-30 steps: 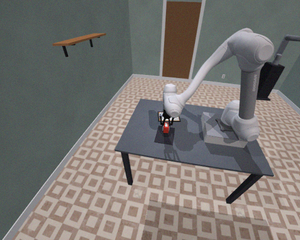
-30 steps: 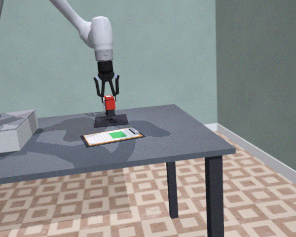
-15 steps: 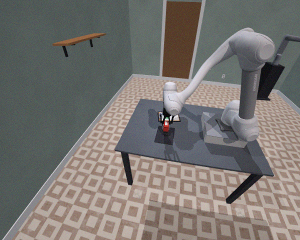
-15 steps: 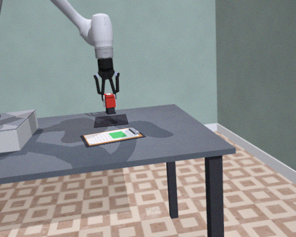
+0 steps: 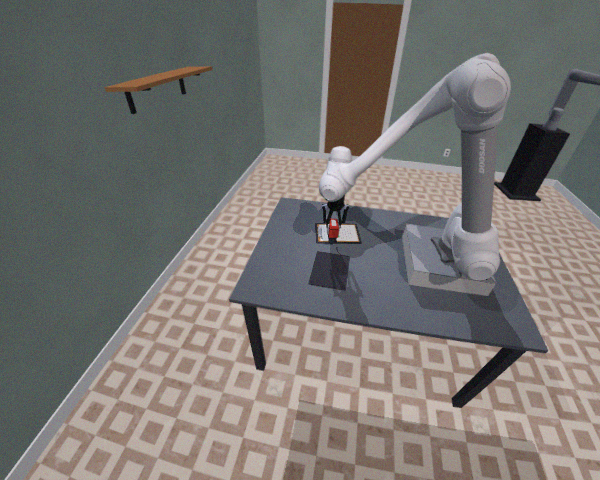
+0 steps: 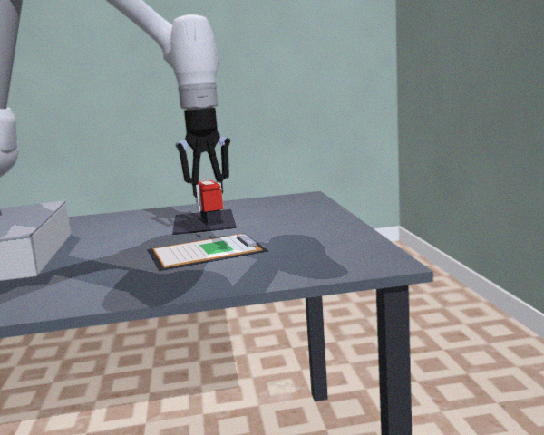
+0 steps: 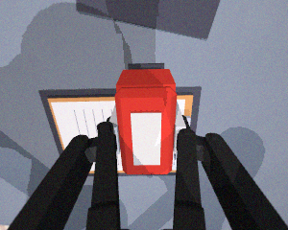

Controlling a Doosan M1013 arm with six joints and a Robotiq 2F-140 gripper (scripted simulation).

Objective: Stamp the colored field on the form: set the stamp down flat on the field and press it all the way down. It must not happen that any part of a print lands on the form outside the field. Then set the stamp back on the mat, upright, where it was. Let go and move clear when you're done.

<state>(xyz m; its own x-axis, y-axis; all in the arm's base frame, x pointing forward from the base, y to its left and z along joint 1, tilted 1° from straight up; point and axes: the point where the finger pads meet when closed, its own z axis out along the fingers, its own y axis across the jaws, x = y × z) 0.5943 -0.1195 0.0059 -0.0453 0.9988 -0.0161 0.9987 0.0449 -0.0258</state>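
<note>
My hand is 2 cm past the form, 10 cm to the left of it and 10 cm above it. The rest, counted from my hand: dark mat (1 cm ahead, 19 cm to the left, 11 cm below).
</note>
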